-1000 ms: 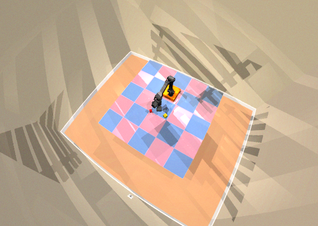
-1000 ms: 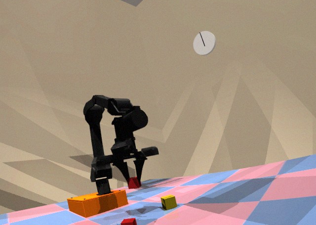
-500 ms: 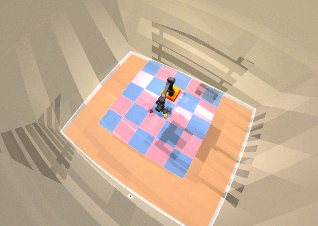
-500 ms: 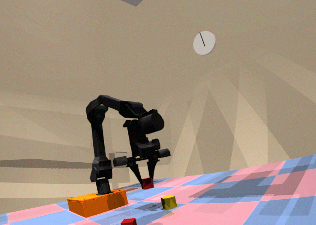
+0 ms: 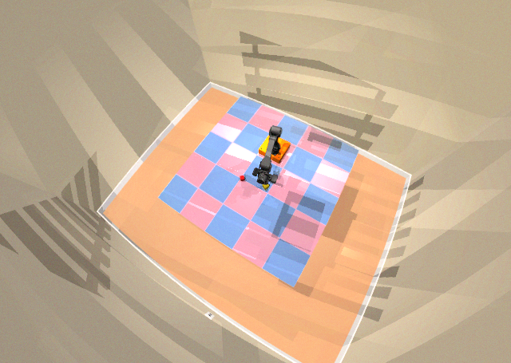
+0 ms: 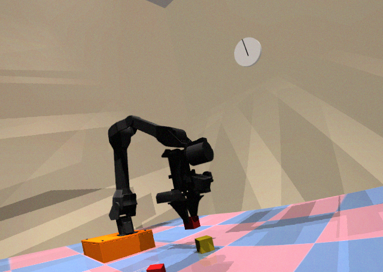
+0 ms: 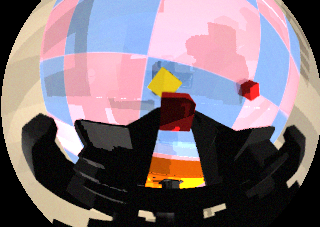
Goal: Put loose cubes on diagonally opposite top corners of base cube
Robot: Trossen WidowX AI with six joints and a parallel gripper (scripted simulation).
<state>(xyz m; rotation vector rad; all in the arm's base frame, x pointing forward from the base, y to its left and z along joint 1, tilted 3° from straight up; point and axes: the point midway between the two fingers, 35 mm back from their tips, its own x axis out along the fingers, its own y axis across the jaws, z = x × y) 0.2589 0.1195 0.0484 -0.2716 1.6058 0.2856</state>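
My gripper tip is now 10 mm short of the yellow base cube, 20 mm to the right of it and 70 mm above it.
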